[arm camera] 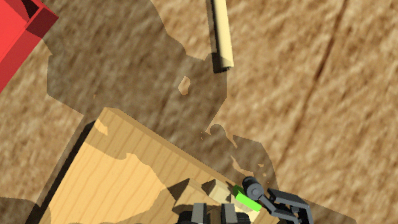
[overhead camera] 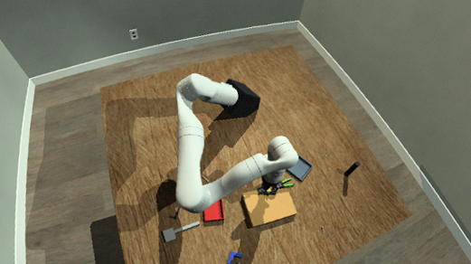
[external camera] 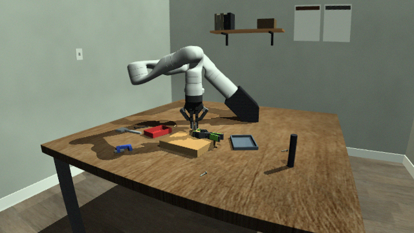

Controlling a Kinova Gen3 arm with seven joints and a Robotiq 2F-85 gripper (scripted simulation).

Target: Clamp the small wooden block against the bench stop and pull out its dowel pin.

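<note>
My gripper is now 20 mm above the dowel pin. From my hand the other things lie so: thin pale stick (120 mm behind, 70 mm below, 50 mm to the right); then small wooden block (40 mm below); then tan bench board (60 mm below, 60 mm ahead).
</note>
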